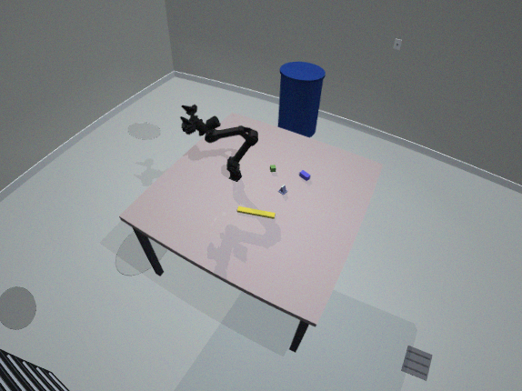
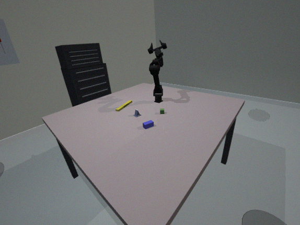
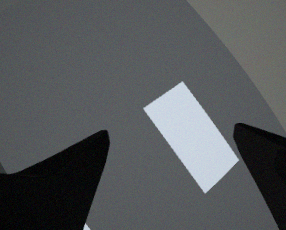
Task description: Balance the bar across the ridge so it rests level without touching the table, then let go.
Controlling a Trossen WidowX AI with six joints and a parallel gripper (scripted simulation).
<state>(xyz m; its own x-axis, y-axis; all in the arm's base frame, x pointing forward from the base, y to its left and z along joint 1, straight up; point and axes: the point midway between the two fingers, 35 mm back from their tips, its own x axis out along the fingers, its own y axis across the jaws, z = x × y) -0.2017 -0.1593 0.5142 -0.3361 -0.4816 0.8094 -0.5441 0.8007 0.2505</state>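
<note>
Now: the yellow bar 48 cm ahead of my gripper tip, 2 cm to the right of it and 53 cm below it. Also, from my gripper tip: green cube (39 cm ahead, 36 cm to the left, 53 cm below); then blue block (61 cm ahead, 40 cm to the left, 53 cm below).
</note>
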